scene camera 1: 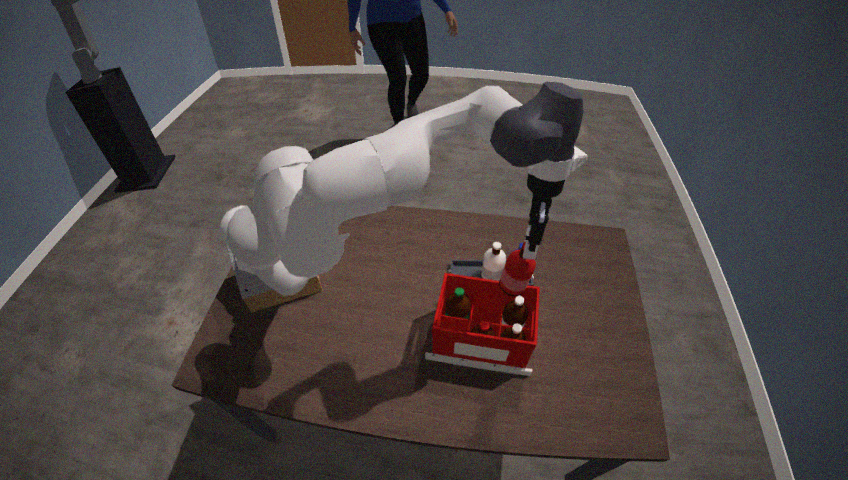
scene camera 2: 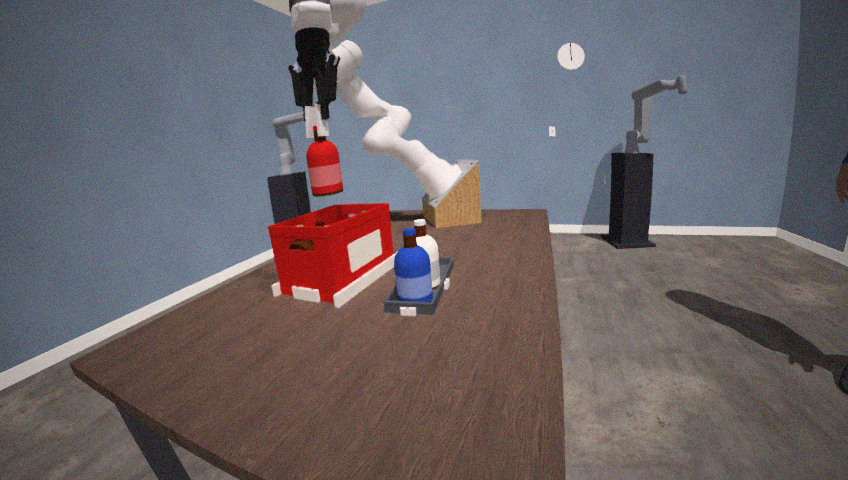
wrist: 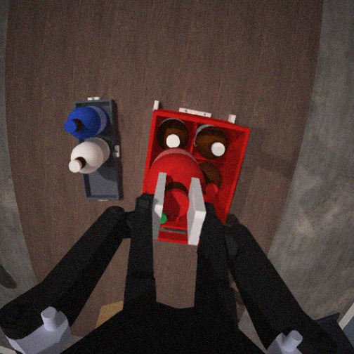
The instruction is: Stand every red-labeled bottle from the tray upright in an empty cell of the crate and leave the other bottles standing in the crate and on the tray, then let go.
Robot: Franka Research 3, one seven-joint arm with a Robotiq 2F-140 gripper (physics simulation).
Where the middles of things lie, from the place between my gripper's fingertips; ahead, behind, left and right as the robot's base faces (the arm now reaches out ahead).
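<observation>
Blue bottle (scene camera 2: 412, 267): 280 mm below my hand, 200 mm to the left of it, 70 mm ahead of it. White bottle (scene camera 2: 425, 241): my hand 280 mm above it, 210 mm to the right of it, 10 mm past it.
</observation>
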